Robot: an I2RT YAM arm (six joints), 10 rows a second.
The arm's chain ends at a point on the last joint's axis. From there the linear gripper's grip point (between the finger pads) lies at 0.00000 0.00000 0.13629 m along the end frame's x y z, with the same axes.
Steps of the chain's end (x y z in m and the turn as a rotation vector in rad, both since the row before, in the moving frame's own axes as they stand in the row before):
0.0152 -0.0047 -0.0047 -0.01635 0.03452 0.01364
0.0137 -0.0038 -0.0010 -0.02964 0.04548 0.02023
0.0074 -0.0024 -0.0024 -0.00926 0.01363 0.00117
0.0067 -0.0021 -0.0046 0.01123 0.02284 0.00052
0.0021 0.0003 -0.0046 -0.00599 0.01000 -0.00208
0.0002 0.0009 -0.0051 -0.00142 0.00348 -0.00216
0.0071 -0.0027 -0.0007 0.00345 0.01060 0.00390
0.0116 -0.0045 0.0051 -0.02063 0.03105 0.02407
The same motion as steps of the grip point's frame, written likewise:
0.0199 -0.0024 -0.0048 -0.01635 0.03452 0.01364
0.0199 0.0003 -0.0012 -0.02964 0.04548 0.02023
0.0093 -0.0011 -0.0024 -0.00926 0.01363 0.00117
0.0098 -0.0036 -0.0046 0.01123 0.02284 0.00052
0.0035 0.0011 -0.0046 -0.00599 0.01000 -0.00208
0.0007 0.0011 -0.0051 -0.00142 0.00348 -0.00216
0.0085 -0.0032 -0.0007 0.00345 0.01060 0.00390
0.0158 -0.0016 0.0050 -0.02063 0.03105 0.02407

